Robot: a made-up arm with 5 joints.
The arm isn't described. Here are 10 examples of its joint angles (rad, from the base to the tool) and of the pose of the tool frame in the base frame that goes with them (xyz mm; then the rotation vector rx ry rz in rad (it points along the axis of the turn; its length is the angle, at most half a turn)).
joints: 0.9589 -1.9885 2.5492 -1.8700 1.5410
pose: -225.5 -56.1 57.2 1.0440 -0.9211 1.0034
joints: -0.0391 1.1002 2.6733 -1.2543 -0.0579
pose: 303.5 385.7 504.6 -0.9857 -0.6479 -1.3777
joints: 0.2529 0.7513 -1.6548 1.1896 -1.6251
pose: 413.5 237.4 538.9 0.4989 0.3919 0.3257
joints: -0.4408 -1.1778 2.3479 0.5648 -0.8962
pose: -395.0 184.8 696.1 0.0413 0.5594 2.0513
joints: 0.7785 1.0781 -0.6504 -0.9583 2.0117
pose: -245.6 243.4 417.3 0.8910 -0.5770 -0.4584
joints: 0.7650 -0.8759 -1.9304 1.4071 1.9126
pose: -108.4 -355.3 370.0 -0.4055 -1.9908 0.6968
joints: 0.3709 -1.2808 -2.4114 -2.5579 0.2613
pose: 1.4 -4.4 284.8 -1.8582 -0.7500 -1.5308
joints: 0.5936 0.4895 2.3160 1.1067 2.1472
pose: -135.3 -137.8 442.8 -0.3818 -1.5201 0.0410
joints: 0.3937 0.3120 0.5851 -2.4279 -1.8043
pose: 42.2 -107.7 327.1 0.0286 1.6044 -0.7795
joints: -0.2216 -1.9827 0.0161 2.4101 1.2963
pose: -317.3 -66.9 267.4 0.2350 -1.7532 0.7201
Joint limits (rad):
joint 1: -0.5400..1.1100
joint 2: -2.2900..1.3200
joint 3: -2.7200..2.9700
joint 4: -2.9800..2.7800
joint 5: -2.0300..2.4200
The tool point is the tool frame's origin. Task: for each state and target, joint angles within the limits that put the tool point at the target. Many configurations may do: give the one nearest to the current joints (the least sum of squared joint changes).
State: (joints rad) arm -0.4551 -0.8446 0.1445 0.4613 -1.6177
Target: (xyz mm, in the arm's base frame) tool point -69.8 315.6 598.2
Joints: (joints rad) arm -0.2761 -0.5634 0.5924 0.1766 -1.7483
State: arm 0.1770 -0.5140 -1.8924 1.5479 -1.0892
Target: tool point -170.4 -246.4 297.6
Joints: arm 0.0767 -0.6033 -2.1400 1.7565 -1.0015
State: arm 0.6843 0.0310 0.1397 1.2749 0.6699
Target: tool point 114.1 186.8 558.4
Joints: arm 0.5006 -0.7481 0.3751 1.2951 0.5629
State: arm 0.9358 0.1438 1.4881 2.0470 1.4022
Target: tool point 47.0 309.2 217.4
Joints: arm 0.2417 0.6721 0.8285 2.5517 1.8028
